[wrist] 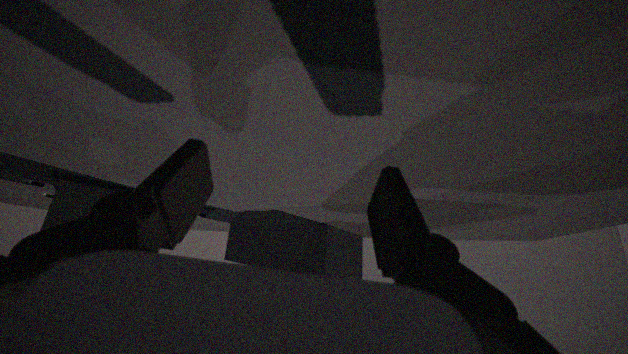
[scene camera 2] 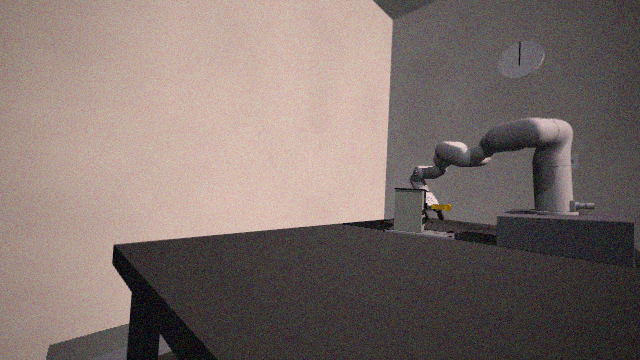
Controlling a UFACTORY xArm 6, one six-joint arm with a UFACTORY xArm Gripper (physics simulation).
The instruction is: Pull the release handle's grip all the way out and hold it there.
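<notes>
The release handle's yellow grip (scene camera 2: 441, 207) points out to the right from the upright pale housing (scene camera 2: 409, 210) in the scene view. It looks small and level. My gripper (scene camera 2: 433, 215) (wrist: 293, 177) is open with nothing between its fingers. In the scene view it tilts down right beside the housing, with a dark fingertip showing below the grip; part of it is hidden by the housing and the grip. I cannot tell whether it touches the grip. In the wrist view the two dark fingers stand wide apart, and I cannot make out the yellow grip there.
The housing stands on a flat pale base plate (scene camera 2: 442, 234) at the table's (scene camera 2: 300, 280) far end. The grey pedestal (scene camera 2: 565, 240) under the arm stands to the right. In the dim wrist view a dark block (wrist: 280, 242) shows low between the fingers; I cannot tell what it is.
</notes>
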